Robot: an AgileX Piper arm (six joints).
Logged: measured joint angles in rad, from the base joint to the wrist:
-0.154, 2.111, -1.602, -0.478, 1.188, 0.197
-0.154, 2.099, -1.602, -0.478, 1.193, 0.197
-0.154, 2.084, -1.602, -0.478, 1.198, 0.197
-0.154, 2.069, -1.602, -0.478, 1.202, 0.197
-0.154, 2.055, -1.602, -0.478, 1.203, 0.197
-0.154, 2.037, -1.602, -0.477, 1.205, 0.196
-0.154, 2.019, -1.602, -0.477, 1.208, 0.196
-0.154, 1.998, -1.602, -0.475, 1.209, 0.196
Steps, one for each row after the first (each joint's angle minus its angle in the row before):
0.000, -0.012, 0.000, 0.000, 0.005, 0.000
0.000, -0.015, 0.000, 0.000, 0.005, 0.000
0.000, -0.015, 0.000, 0.000, 0.004, 0.000
0.000, -0.014, 0.000, 0.000, 0.001, 0.000
0.000, -0.018, 0.000, 0.001, 0.002, -0.001
0.000, -0.018, 0.000, 0.000, 0.003, 0.000
0.000, -0.021, 0.000, 0.002, 0.001, 0.000

